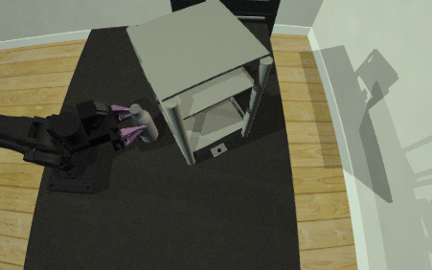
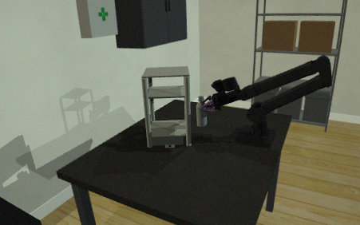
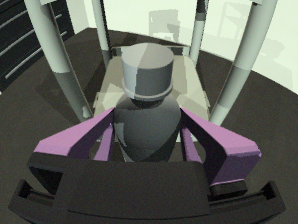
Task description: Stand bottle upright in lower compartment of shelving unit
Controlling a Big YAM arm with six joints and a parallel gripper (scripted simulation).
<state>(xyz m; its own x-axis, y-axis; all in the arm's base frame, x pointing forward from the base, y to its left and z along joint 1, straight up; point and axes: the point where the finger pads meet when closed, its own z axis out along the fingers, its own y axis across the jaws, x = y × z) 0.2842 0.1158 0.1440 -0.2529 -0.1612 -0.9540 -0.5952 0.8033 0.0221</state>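
Now: hand 14 cm short of the shelving unit, 10 cm to the right of it and 2 cm below it. From my hand the other things lie so: grey bottle (right at my hand).
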